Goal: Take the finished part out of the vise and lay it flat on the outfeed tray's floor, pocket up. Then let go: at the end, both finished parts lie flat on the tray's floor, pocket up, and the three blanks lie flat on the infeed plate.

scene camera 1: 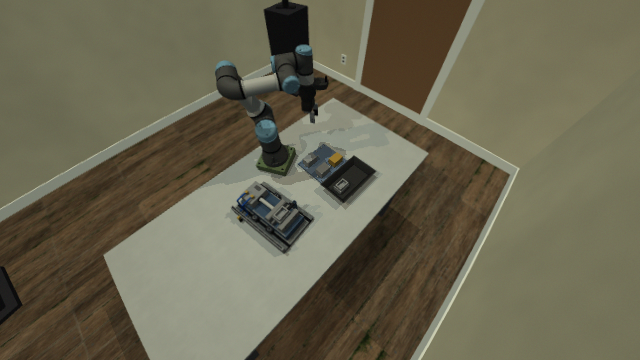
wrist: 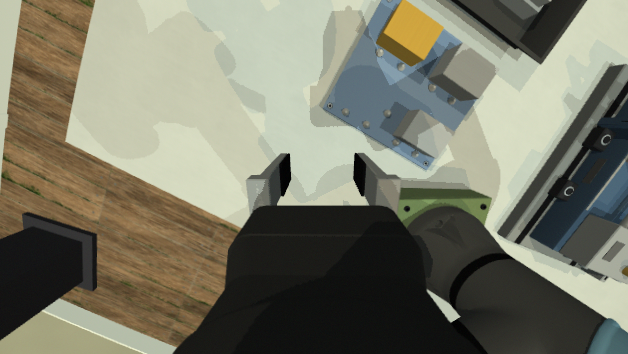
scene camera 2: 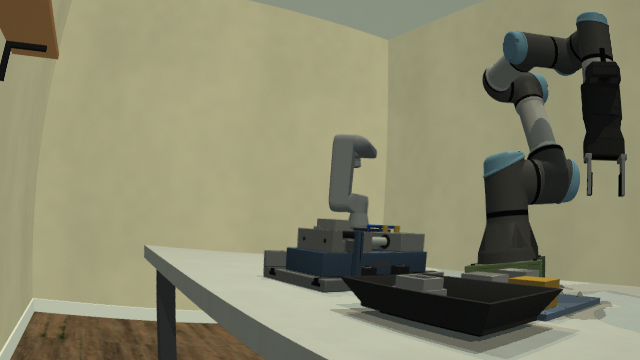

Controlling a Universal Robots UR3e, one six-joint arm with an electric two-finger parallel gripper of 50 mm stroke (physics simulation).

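Places are measured from the arm's base along level axes (x left, y back, z up), in centimetres.
Pixels of known places: gripper, between the fingertips: (scene camera 1: 314, 119) (wrist: 322, 166) (scene camera 2: 605, 195); arm's base, origin of its link: (scene camera 1: 275, 156) (wrist: 437, 244) (scene camera 2: 508, 260).
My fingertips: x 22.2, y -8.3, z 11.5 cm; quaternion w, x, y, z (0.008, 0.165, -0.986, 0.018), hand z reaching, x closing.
Ahead of a thing's pixels: the offset from my fingertips to its top centre.
My gripper (scene camera 1: 313, 118) (scene camera 2: 605, 187) (wrist: 322, 166) is open and empty, fingers down, high above the table beside the infeed plate. A grey finished part {dx -46.2, dy -16.1, dz -4.7 cm} (scene camera 1: 281, 214) (scene camera 2: 334, 224) sits pocket up in the vise {dx -45.9, dy -9.4, dz -6.3 cm} (scene camera 1: 291, 223) (scene camera 2: 320, 262). The other finished part {dx -18.0, dy -27.1, dz -11.5 cm} (scene camera 1: 341, 185) (scene camera 2: 419, 281) lies pocket up in the black outfeed tray (scene camera 1: 361, 172) (scene camera 2: 425, 308) (wrist: 541, 51), near one end. On the blue infeed plate {dx -9.7, dy -11.6, dz -15.4 cm} (scene camera 1: 325, 148) (scene camera 2: 570, 306) (wrist: 352, 90) lie an orange blank {dx -6.2, dy -16.8, dz -11.8 cm} (scene camera 1: 335, 159) (scene camera 2: 535, 282) (wrist: 411, 31) and two grey blanks {dx -13.4, dy -6.2, dz -11.8 cm} (scene camera 1: 310, 159) {dx -15.0, dy -15.1, dz -11.8 cm} (scene camera 1: 323, 169) (wrist: 462, 71) (wrist: 425, 131).
The arm's green base plate (scene camera 1: 287, 169) (wrist: 475, 199) stands between the vise and the infeed plate, toward the back edge. The tray's sloping walls stand right beside the plate. A grey hooked shape (scene camera 2: 342, 172) rises behind the vise. A black post (scene camera 1: 287, 30) (wrist: 30, 280) stands beyond the table.
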